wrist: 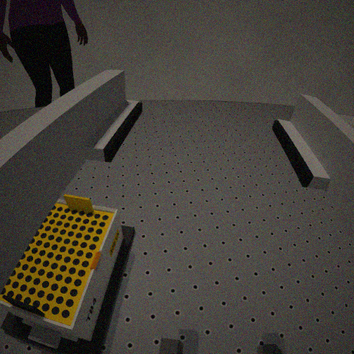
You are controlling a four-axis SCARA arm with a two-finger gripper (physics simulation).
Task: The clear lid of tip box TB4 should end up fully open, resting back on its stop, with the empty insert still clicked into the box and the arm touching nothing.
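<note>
Tip box TB4 [102, 287] is at the lower left of the wrist view, with its label on the side wall. The yellow insert [63, 258], with rows of dark holes, sits level in the box. An orange clip [95, 260] shows at its right edge and a yellow tab [78, 204] stands up at its far end. The clear lid cannot be made out; the box's left side lies against the large grey finger body, which hides what is behind it. My gripper [210, 98] is shut with nothing between its black-faced fingers, though they look apart in this view. It is beyond and right of the box.
The box stands in a dark holder [128, 233] on a grey perforated table top [215, 225]. Small grey blocks [171, 345] [270, 348] show at the bottom edge. A person [44, 50] in purple and black stands beyond the table at the upper left.
</note>
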